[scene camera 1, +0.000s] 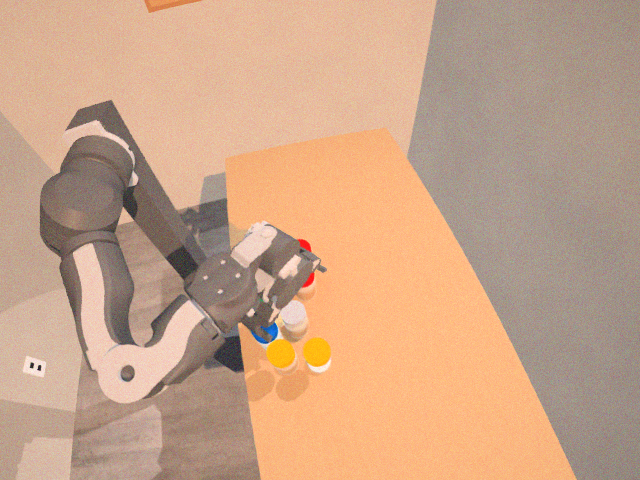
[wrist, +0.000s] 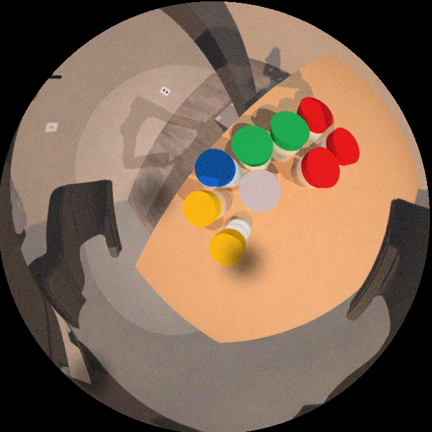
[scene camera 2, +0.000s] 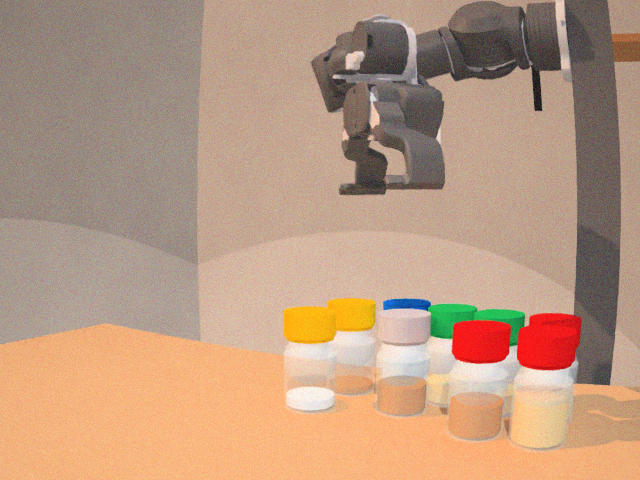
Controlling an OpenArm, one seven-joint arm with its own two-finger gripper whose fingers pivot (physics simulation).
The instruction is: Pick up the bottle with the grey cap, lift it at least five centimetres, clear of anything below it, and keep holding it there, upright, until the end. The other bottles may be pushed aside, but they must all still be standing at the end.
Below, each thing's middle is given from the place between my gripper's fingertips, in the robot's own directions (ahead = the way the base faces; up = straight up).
I see the blue-capped bottle [wrist: 214, 168] 170 mm below my hand and 70 mm behind it. Also, from my hand: red-capped bottle [scene camera 2: 478, 380] (170 mm below, 110 mm to the left, 30 mm ahead).
